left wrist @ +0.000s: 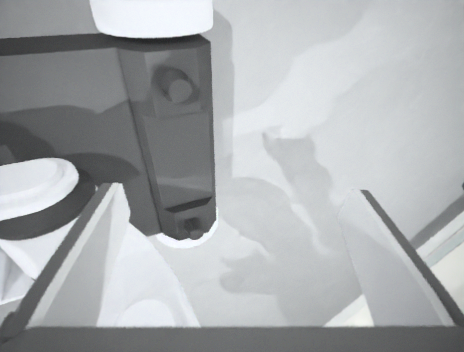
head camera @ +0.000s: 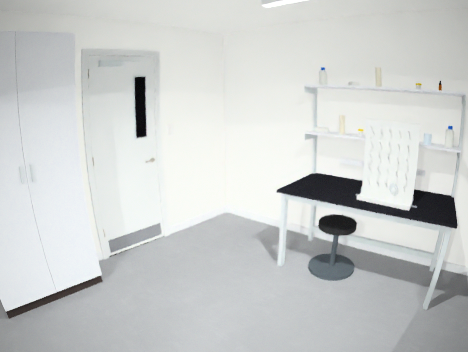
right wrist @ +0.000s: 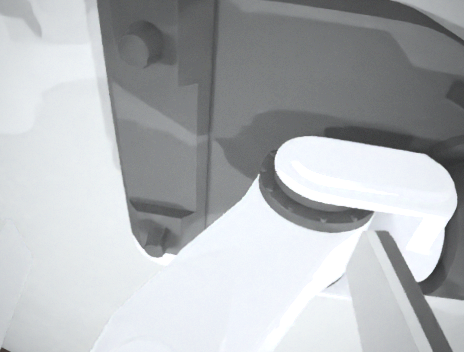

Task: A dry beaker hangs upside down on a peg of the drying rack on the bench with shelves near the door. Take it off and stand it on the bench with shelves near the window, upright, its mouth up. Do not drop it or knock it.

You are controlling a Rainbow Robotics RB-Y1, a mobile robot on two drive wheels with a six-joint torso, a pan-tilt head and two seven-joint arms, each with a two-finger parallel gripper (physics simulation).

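Places are measured from the robot's base along level axes (x ahead, y down, z left), in centimetres.
Pixels of known places: left gripper, fingertip midpoint: [left wrist: 237,200]; right gripper, fingertip midpoint: [right wrist: 187,246].
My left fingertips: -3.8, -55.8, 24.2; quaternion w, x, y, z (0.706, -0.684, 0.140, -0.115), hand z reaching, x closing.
Behind a point stands the place of what it marks, as x, y, z.
The clear beaker [head camera: 393,189] @[175.5, -90.6, -101.9] hangs low on the white pegboard drying rack [head camera: 371,192] @[199.5, -80.9, -93.6], a little right of its middle; it is small and pale in the head view. The rack stands on the black-topped bench with shelves [head camera: 320,186] @[234.0, -76.2, -56.0] at the right. The bench near the window does not show in the head view. My left gripper [left wrist: 237,200] @[-3.9, -55.8, 24.2] is open and empty, over the floor beside my base. My right gripper [right wrist: 187,246] @[-13.6, -53.7, -23.4] is open with nothing seen between its fingers; its left finger is faint at the view's edge. Both grippers are far from the rack.
A black-seated stool [head camera: 337,225] @[209.5, -48.4, -69.0] stands at the bench's front. Bottles and small containers stand on the upper shelf [head camera: 360,88] @[235.5, -165.7, -92.7] and lower shelf [head camera: 327,134] @[247.0, -121.5, -63.7]. A door [head camera: 120,150] @[246.2, -108.3, 135.1] is left of centre, and a tall white cabinet [head camera: 47,125] @[153.0, -143.8, 149.9] stands at the far left.
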